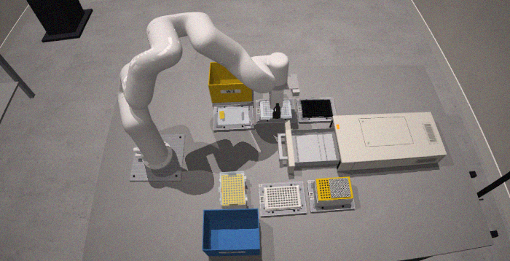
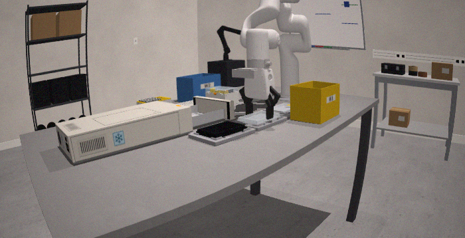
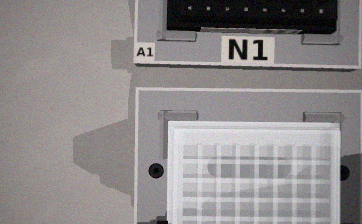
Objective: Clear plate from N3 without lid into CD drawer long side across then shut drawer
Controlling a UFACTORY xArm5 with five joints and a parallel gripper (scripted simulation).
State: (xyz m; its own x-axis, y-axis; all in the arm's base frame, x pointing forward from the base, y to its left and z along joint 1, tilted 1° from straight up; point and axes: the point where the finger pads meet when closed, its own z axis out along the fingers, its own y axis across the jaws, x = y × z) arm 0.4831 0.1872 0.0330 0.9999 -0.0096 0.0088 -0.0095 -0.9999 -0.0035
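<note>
Now: the clear plate 10 mm below my hand. From my hand the other things lie so: grey nest (30 mm below); black plate (170 mm ahead, 10 mm below); flat lid (180 mm behind, 20 mm to the right, 20 mm below).
</note>
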